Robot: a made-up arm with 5 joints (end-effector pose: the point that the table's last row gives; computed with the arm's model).
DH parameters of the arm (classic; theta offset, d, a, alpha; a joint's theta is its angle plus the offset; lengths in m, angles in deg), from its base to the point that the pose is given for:
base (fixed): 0 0 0.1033 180
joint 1: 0 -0.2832 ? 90
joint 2: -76.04 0 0.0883 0
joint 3: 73.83 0 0.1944 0
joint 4: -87.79 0.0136 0 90
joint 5: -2.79 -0.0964 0 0
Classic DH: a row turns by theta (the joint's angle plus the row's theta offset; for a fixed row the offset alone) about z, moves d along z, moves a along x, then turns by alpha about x.
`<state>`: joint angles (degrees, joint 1 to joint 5).
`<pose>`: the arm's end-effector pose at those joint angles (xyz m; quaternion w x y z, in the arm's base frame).
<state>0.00 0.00 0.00 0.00 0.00</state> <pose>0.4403 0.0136 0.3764 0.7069 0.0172 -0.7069 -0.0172</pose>
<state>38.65 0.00 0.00 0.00 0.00</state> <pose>0.3749 -0.1998 0.3764 0.6614 -0.2177 -0.6728 -0.2502</pose>
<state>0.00 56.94 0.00 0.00 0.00</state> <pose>0.3766 0.0136 0.0726 0.9584 0.0069 -0.2844 -0.0233</pose>
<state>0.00 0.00 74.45 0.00 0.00</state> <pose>0.2347 0.0136 0.0909 0.9905 0.0033 -0.1352 -0.0241</pose>
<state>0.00 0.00 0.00 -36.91 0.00</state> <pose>0.4209 0.0136 0.4343 0.4468 0.0218 -0.8943 -0.0109</pose>
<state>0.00 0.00 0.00 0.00 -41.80</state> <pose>0.4403 0.0136 0.3764 0.6542 0.2683 -0.6542 -0.2683</pose>
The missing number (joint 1, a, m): 0.025
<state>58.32 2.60 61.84 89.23 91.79</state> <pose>0.1434 -0.0391 0.1531 0.8193 0.5062 0.1484 0.2248</pose>
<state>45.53 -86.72 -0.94 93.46 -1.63</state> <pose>0.1389 -0.0169 0.4940 0.6726 -0.2354 -0.6277 -0.3133</pose>
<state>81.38 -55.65 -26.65 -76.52 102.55</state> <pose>0.1010 0.1059 0.5775 0.5579 0.8250 -0.0082 0.0903</pose>
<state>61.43 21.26 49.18 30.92 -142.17</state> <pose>0.1770 -0.1068 0.0803 0.2271 0.0659 -0.0738 0.9688</pose>
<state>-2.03 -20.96 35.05 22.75 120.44</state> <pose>0.3843 0.0236 0.2730 0.4493 -0.3787 -0.2384 0.7732</pose>
